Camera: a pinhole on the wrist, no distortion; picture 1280 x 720 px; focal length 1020.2 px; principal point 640.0 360.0 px. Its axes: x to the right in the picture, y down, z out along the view. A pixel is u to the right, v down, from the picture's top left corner.
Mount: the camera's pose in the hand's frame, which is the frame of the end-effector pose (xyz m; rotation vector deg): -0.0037 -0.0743 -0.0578 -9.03 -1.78 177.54
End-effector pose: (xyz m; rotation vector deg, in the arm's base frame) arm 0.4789 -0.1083 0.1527 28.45 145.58 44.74
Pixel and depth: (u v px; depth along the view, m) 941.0 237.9 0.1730
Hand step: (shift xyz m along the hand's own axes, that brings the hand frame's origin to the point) -0.0713 -0.0547 0.1096
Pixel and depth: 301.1 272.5 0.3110
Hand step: 0.0683 -0.0574 0.2626
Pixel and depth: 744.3 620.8 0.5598
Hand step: -0.1230 -0.2251 0.4901
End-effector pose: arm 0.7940 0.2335 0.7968 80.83 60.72 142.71
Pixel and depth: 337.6 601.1 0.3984
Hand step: 0.0696 -0.1802 0.3483
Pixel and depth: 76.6 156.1 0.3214
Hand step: 0.1424 -0.0230 0.2812
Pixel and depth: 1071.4 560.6 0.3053
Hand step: -0.1654 -0.1346 0.2315
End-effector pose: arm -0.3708 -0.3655 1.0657 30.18 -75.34 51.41
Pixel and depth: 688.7 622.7 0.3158
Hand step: -0.0539 -0.1606 0.2530
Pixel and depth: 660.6 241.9 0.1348
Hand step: -0.0195 -0.0610 0.0763
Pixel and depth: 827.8 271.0 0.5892
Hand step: -0.1696 -0.0293 0.5184
